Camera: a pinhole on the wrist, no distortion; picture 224 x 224 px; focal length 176.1 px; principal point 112.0 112.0 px. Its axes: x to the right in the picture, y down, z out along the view. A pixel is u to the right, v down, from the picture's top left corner.
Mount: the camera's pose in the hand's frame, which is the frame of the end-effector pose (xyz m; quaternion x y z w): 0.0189 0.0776 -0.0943 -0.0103 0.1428 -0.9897 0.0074
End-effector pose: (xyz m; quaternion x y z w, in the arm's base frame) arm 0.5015 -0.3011 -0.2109 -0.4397 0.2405 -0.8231 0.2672
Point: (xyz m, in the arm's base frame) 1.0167 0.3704 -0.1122
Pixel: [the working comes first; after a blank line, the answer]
In the camera's frame: 0.6576 0.3572 0.5876

outside the picture
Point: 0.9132 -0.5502 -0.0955
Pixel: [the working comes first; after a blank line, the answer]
In the camera's frame: -0.0106 -0.2763 0.4846

108.1 11.6
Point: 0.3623 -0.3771 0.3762
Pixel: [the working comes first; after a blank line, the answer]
In the camera's frame: -0.4329 0.3321 0.3982

outside the picture
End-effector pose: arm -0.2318 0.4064 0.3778 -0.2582 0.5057 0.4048 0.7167
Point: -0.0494 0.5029 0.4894
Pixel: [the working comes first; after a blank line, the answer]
In the camera's frame: 0.0716 0.0810 0.3388

149.2 154.1
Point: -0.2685 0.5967 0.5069
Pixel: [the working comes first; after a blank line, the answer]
In the camera's frame: 0.0885 -0.1356 0.2394

177.1 12.2
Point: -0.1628 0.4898 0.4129
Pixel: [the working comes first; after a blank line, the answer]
In the camera's frame: 0.0193 0.0269 0.2238

127.2 133.1
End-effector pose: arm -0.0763 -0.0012 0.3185 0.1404 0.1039 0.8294 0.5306
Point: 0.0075 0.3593 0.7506
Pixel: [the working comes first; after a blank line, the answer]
In the camera's frame: -0.3159 0.0052 0.5677

14.0 113.6
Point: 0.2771 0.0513 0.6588
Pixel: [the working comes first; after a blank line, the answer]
In the camera's frame: 0.0848 0.1264 0.5949

137.1 149.4
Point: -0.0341 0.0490 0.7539
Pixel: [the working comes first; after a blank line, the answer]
In the camera's frame: -0.0540 -0.1513 0.4974

92.9 58.4
